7 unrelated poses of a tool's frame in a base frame.
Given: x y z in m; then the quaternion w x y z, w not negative.
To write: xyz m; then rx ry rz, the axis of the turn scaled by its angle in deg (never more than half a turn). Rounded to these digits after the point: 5 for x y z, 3 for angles.
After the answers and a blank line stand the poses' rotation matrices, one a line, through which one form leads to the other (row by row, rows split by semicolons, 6 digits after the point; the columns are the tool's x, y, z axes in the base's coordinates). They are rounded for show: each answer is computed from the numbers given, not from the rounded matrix.
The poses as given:
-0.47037 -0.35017 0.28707 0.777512 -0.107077 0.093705 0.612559
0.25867 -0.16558 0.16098 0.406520 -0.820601 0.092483 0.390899
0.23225 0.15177 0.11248 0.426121 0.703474 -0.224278 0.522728
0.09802 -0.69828 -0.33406 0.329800 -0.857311 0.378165 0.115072
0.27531 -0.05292 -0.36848 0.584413 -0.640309 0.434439 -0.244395
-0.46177 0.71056 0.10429 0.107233 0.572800 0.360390 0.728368
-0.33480 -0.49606 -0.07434 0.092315 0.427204 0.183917 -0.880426
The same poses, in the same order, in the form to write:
-0.47037 -0.35017 0.28707 -13.270 11.613 75.912
0.25867 -0.16558 0.16098 -118.582 13.364 56.487
0.23225 0.15177 0.11248 100.744 -32.119 74.860
0.09802 -0.69828 -0.33406 -128.487 56.676 17.246
0.27531 -0.05292 -0.36848 -85.598 58.077 -32.671
-0.46177 0.71056 0.10429 96.609 60.784 122.847
-0.33480 -0.49606 -0.07434 72.681 31.290 -149.789

0.231981 -0.972612 0.014532; 0.932477 0.226612 0.281307; -0.276896 -0.051708 0.959508
0.677290 -0.469600 -0.566352; 0.166033 -0.652377 0.739485; -0.716737 -0.594879 -0.363879
0.352910 -0.761038 0.544312; 0.129943 -0.536241 -0.834003; 0.926590 0.365057 -0.090353
0.687499 -0.724311 0.052133; -0.572508 -0.496447 0.652514; -0.446742 -0.478450 -0.755981
0.503068 -0.270695 0.820760; -0.842005 0.060551 0.536060; -0.194807 -0.960759 -0.197465
-0.320802 0.256653 0.911710; 0.569073 -0.717240 0.402147; 0.757127 0.647839 0.084038
-0.617950 0.319693 -0.718286; -0.005413 -0.915305 -0.402725; -0.786199 -0.244976 0.567343

